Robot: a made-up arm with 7 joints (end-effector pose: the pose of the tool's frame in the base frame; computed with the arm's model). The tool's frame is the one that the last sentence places.
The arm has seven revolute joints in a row. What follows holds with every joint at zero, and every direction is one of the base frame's.
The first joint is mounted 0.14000 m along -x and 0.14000 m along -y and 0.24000 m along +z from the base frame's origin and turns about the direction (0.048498, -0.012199, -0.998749), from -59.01 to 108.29 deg.
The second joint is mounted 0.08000 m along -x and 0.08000 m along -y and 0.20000 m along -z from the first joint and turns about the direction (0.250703, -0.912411, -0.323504), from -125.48 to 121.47 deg.
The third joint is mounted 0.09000 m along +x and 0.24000 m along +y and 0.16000 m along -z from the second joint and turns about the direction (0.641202, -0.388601, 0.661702), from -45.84 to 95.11 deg.
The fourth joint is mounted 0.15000 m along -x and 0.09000 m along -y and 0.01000 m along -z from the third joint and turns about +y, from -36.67 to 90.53 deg.
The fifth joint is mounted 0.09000 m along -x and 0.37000 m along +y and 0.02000 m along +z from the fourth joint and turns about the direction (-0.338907, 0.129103, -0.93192), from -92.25 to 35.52 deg.
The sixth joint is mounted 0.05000 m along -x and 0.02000 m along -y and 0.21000 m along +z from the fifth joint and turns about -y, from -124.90 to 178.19 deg.
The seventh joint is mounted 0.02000 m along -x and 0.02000 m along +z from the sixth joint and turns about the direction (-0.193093, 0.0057, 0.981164), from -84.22 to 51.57 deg.
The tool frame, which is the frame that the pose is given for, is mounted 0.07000 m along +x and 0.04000 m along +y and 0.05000 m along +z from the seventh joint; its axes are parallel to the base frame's.
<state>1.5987 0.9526 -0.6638 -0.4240 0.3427 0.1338 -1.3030</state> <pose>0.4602 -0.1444 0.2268 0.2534 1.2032 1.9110</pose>
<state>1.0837 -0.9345 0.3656 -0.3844 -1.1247 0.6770 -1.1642</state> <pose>-0.1984 0.1507 0.2096 1.4717 -0.3192 -0.8523</pose>
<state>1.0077 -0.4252 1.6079 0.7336 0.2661 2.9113 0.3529</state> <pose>-0.4254 0.1215 0.0928 -0.1204 -2.5612 -0.9404</pose>
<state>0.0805 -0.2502 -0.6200 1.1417 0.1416 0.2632 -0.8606</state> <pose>0.0646 0.2582 -0.1337 -0.8844 1.0409 -1.4203</pose>
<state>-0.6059 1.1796 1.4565 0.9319 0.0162 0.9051 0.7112</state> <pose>-0.3891 -0.2464 -0.0787 0.3257 -2.1306 1.7058</pose>
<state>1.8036 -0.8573 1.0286 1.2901 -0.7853 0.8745 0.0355</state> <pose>0.0521 -0.1080 0.1128 1.6953 -0.5423 -0.5981</pose>
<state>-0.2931 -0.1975 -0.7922 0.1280 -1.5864 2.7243 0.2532</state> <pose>-0.3976 0.2062 -0.0596 1.0545 -1.9493 0.0248</pose>
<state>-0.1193 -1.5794 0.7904 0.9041 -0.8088 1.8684 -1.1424</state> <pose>-0.2976 -0.1034 0.0956 0.8785 1.1397 -1.3221</pose>
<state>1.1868 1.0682 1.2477 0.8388 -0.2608 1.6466 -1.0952</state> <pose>-0.2047 0.0198 -0.0158 1.0471 -2.1376 -0.0171</pose>
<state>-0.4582 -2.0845 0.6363 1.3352 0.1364 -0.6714 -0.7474</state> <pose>-0.5596 -0.0589 0.0830 1.8585 -1.6491 -0.5078</pose>
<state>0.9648 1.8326 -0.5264 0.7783 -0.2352 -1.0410 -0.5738</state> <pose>0.0152 -0.0116 0.5165 1.2265 0.0023 -1.3970</pose>
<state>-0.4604 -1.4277 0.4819 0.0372 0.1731 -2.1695 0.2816</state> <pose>-0.5543 -0.0567 0.3004 0.7459 -2.6538 -0.1171</pose>
